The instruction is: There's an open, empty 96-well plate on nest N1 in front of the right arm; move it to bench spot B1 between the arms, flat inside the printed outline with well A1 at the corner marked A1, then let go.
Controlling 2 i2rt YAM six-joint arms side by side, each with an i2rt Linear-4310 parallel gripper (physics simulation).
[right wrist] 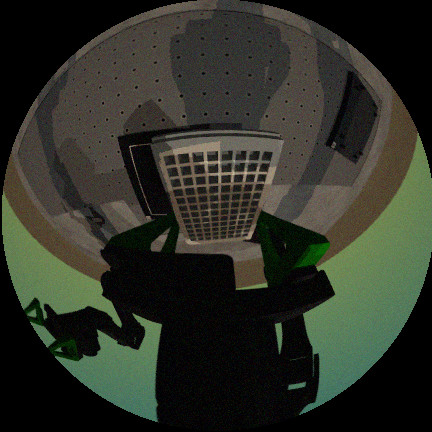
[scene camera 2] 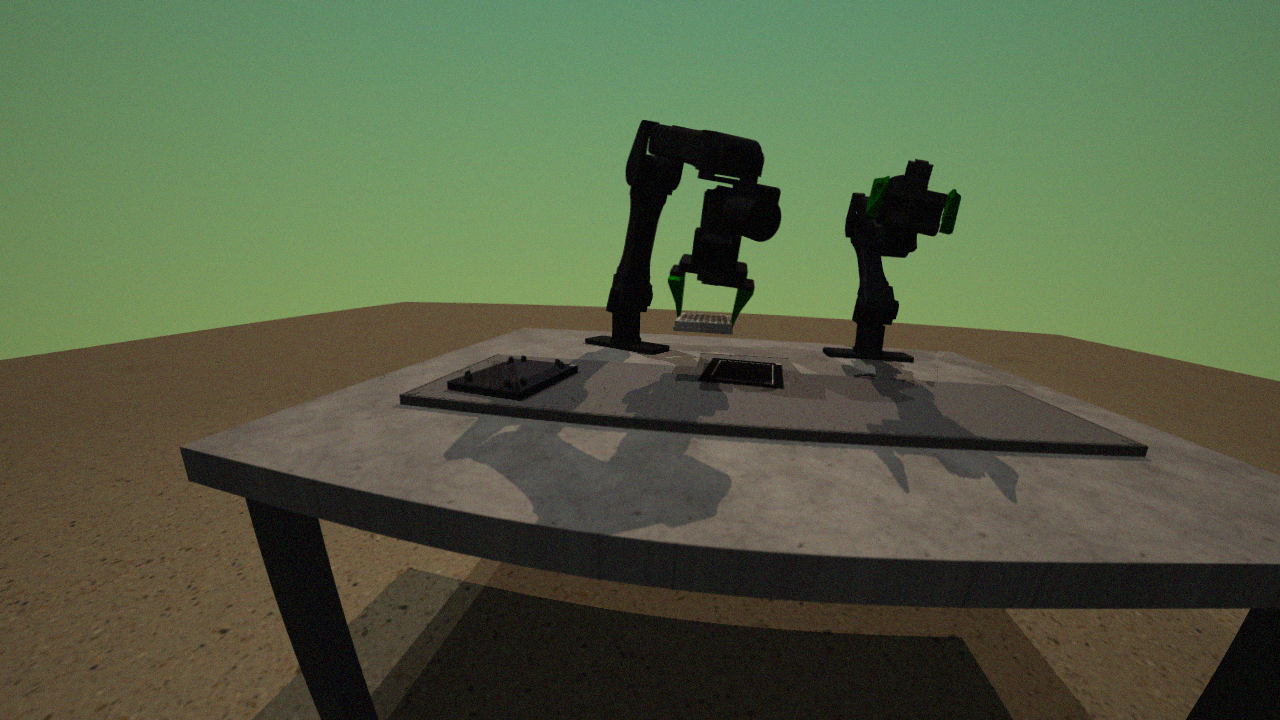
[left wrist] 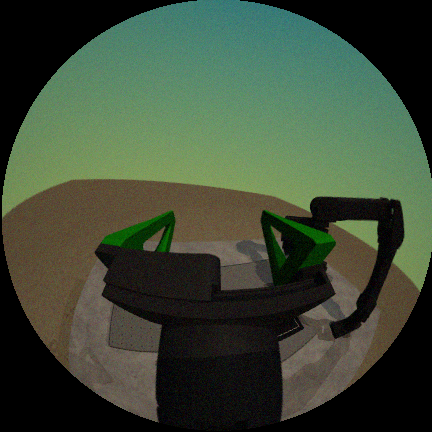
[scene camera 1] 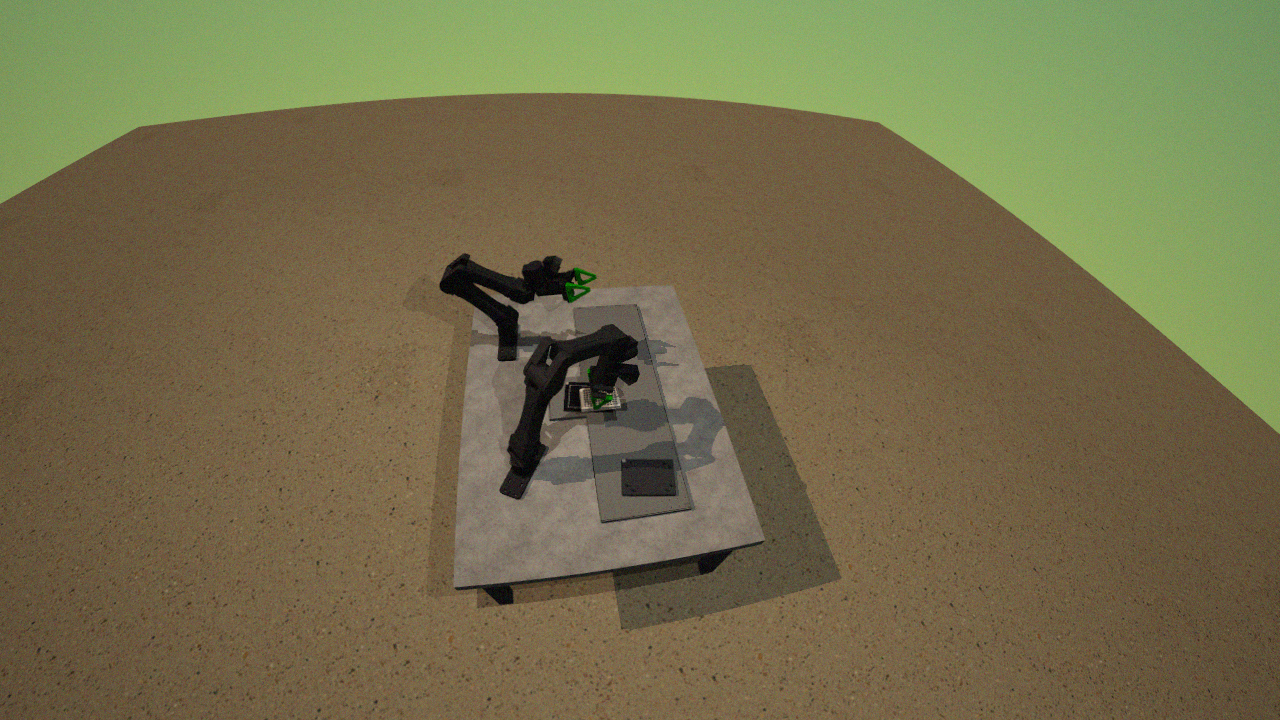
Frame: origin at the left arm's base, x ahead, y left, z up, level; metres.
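Seen in the pictures: left gripper, between the fingertips: [scene camera 2: 920,186] [left wrist: 217,214] [scene camera 1: 593,282]; right gripper, between the fingertips: [right wrist: 217,214] [scene camera 1: 594,399]; left arm's base, origin of its link: [scene camera 2: 867,356] [scene camera 1: 508,341]; right arm's base, origin of its link: [right wrist: 270,235] [scene camera 2: 625,346] [left wrist: 346,325] [scene camera 1: 523,469].
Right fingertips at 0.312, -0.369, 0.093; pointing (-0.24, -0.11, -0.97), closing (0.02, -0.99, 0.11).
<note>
Pixels of each thing's middle, then the offset from my right fingertips to it, as dx, dy, dz. Level surfaces: height alone.
- pale 96-well plate, middle of its body: [right wrist: 218,203] [scene camera 2: 704,322] [scene camera 1: 599,398] +0.019, +0.000, +0.002
- Nest N1, middle of its body: [scene camera 2: 516,373] [right wrist: 359,122] [scene camera 1: 648,476] +0.146, -0.259, -0.069
- long perforated board, height of its surface: dz -0.080
- grey table, height of its surface: dz -0.093
The pale 96-well plate [scene camera 1: 586,399] [scene camera 2: 703,323] [right wrist: 215,192] is held level between the green fingers of my right gripper [scene camera 2: 706,319] [right wrist: 217,214], which is shut on it above the bench. The black pad of spot B1 [scene camera 1: 571,398] [scene camera 2: 780,380] [right wrist: 155,187], with a thin pale outline, lies below the plate; in the right wrist view it shows to the plate's left, and the plate hides the rest. The A1 lettering is too small to read. My left gripper [scene camera 1: 591,283] [scene camera 2: 914,204] [left wrist: 217,214] [right wrist: 40,330] is open and empty, high and away from the plate.
Nest N1 [scene camera 1: 648,477] [scene camera 2: 512,380] [right wrist: 352,115], a dark slab with small posts, holds no plate. It sits on the long perforated board [scene camera 1: 631,438] [scene camera 2: 984,420] [right wrist: 150,60]. The grey table [scene camera 1: 537,546] [scene camera 2: 402,474] carries both arms, and the arms' shadows fall across it.
</note>
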